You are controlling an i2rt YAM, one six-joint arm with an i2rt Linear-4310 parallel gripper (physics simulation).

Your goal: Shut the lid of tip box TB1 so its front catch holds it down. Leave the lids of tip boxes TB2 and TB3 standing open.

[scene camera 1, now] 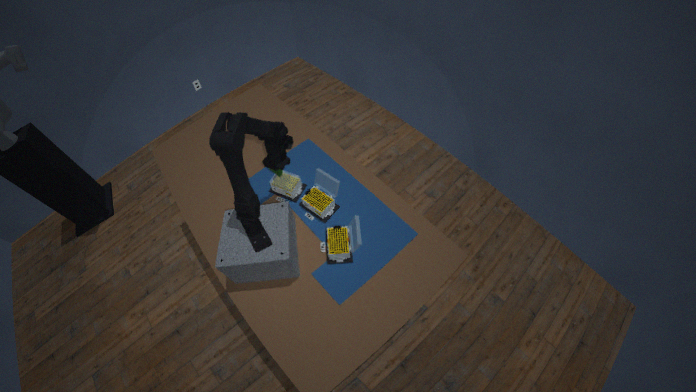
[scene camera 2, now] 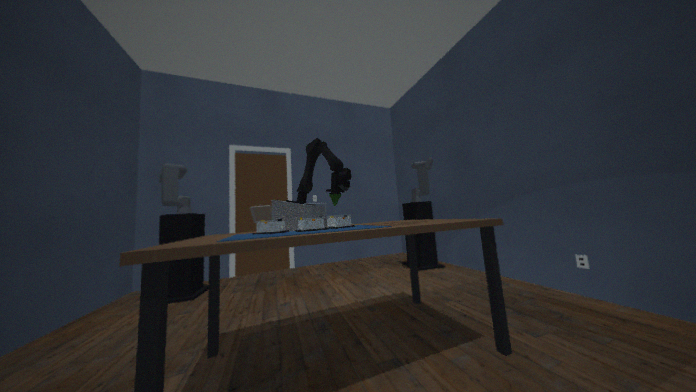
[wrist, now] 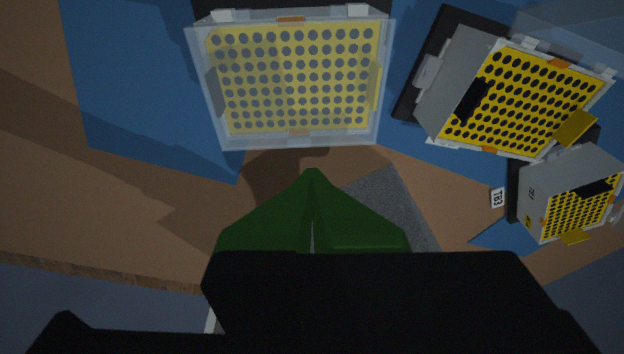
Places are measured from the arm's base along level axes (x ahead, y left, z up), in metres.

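Where they show: gripper, fingertip midpoint: (scene camera 1: 280,176) (scene camera 2: 334,205) (wrist: 311,177); arm's base at its link origin: (scene camera 1: 255,230) (scene camera 2: 301,203).
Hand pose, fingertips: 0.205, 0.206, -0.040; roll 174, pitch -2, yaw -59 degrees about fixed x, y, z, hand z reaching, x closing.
Each offset is from my fingertips to the top centre of the thing, as dx, dy, dz. "spot": to the spot under its first point. Level surfaces: height alone.
Tip box TB1 @[+0.005, +0.013, -0.057] (scene camera 1: 286,185) (scene camera 2: 339,221) (wrist: 300,80) has its clear lid lying down over the yellow rack; whether the front catch holds cannot be told. My gripper (scene camera 1: 278,172) (scene camera 2: 335,202) (wrist: 311,177) is shut and empty, its green fingertips together above TB1 in the scene views. TB2 @[+0.092, -0.151, -0.060] (scene camera 1: 318,200) (scene camera 2: 310,223) (wrist: 520,100) is the middle box, and its clear lid @[spot: +0.161, -0.128, -0.033] (scene camera 1: 327,182) stands open. TB3 @[+0.060, -0.366, -0.060] (scene camera 1: 338,241) (scene camera 2: 270,226) (wrist: 582,205) is farthest from the gripper, and its clear lid (scene camera 1: 356,233) stands open.
The boxes stand on a blue mat @[dz -0.134] (scene camera 1: 387,227) on the brown table @[dz -0.137] (scene camera 1: 380,340). The speckled grey base block (scene camera 1: 257,272) under the arm is beside the mat. A TB3 label @[spot: +0.003, -0.330, -0.132] (wrist: 497,197) lies by that box. A black pedestal (scene camera 1: 60,180) stands beyond the table.
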